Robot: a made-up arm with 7 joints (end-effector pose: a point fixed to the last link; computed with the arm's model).
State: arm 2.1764 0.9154 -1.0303 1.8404 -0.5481 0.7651 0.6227
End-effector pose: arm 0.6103 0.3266 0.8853 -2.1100 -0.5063 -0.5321
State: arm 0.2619 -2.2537 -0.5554 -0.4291 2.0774 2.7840 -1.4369
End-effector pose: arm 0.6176 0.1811 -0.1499 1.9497 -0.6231 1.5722
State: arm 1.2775 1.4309 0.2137 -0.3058 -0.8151 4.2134 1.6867
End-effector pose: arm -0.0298 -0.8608 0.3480 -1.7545 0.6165 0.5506
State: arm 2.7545 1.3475 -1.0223 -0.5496 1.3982 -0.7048 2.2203
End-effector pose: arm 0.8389 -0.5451 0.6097 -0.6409 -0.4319 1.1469
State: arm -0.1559 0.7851 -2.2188 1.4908 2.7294 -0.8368 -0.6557
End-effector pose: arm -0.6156 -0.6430 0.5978 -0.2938 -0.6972 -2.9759
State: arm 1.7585 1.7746 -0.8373 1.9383 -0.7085 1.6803 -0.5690
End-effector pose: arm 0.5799 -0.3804 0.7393 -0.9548 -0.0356 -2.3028
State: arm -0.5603 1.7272 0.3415 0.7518 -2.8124 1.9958 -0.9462
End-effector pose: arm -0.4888 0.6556 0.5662 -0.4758 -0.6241 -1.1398
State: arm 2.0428 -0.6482 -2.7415 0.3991 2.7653 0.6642 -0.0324
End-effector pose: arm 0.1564 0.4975 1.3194 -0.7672 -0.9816 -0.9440
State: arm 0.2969 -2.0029 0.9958 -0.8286 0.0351 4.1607 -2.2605
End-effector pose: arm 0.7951 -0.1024 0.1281 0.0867 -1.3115 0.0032
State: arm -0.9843 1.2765 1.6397 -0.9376 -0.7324 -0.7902 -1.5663
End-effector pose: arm -0.8504 0.2294 0.7351 0.2704 1.2233 1.1859
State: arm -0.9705 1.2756 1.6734 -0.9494 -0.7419 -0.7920 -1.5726
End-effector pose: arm -0.8456 0.2073 0.7503 0.2601 1.2577 1.2039
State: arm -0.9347 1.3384 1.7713 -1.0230 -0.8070 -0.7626 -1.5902
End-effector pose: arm -0.8407 0.1367 0.7488 0.1635 1.3110 1.2900
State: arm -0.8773 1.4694 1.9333 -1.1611 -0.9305 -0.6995 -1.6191
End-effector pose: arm -0.8099 0.0308 0.7468 0.0095 1.3906 1.4336
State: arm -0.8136 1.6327 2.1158 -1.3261 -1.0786 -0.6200 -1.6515
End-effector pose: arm -0.7421 -0.0553 0.7591 -0.1152 1.4900 1.5718
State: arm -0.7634 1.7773 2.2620 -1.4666 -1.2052 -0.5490 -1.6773
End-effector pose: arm -0.6712 -0.0931 0.7721 -0.1686 1.5752 1.6534
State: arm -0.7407 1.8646 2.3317 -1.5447 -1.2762 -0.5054 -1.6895
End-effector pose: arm -0.6344 -0.1026 0.7721 -0.1821 1.6090 1.6838
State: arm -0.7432 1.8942 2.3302 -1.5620 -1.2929 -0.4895 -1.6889
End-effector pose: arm -0.6341 -0.1050 0.7610 -0.1926 1.5935 1.6925
